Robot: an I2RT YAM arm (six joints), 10 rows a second.
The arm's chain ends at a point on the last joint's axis. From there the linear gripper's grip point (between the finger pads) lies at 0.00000 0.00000 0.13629 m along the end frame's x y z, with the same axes.
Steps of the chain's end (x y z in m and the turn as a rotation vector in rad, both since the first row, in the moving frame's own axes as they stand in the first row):
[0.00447, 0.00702, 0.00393, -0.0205, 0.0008, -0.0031]
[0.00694, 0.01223, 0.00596, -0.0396, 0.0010, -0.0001]
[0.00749, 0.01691, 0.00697, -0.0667, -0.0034, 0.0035]
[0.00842, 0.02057, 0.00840, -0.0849, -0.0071, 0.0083]
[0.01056, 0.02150, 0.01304, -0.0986, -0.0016, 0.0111]
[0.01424, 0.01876, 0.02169, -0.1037, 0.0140, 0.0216]
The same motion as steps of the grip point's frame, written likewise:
[0.00458, 0.00981, 0.00390, -0.0205, 0.0008, -0.0031]
[0.00708, 0.01763, 0.00585, -0.0396, 0.0010, -0.0001]
[0.00701, 0.02599, 0.00667, -0.0667, -0.0034, 0.0035]
[0.00741, 0.03212, 0.00791, -0.0849, -0.0071, 0.0083]
[0.01027, 0.03491, 0.01238, -0.0986, -0.0016, 0.0111]
[0.01599, 0.03289, 0.02094, -0.1037, 0.0140, 0.0216]

